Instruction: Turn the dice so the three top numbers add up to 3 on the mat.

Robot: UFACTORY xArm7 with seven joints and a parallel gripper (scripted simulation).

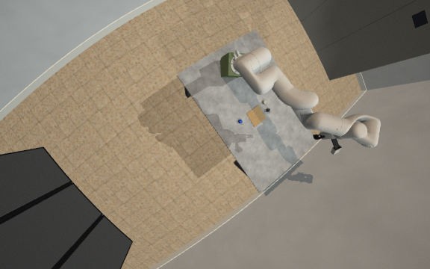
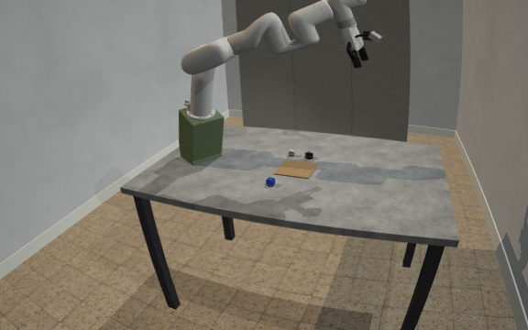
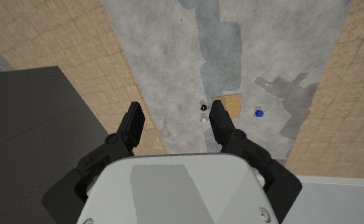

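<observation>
Now: the blue die 290 mm behind my hand, 290 mm to the right of it and 420 mm below it. Also, from my hand: tan mat (240 mm behind, 130 mm to the right, 430 mm below); white die (300 mm behind, 10 mm to the right, 420 mm below); black die (220 mm behind, 10 mm to the right, 420 mm below).
</observation>
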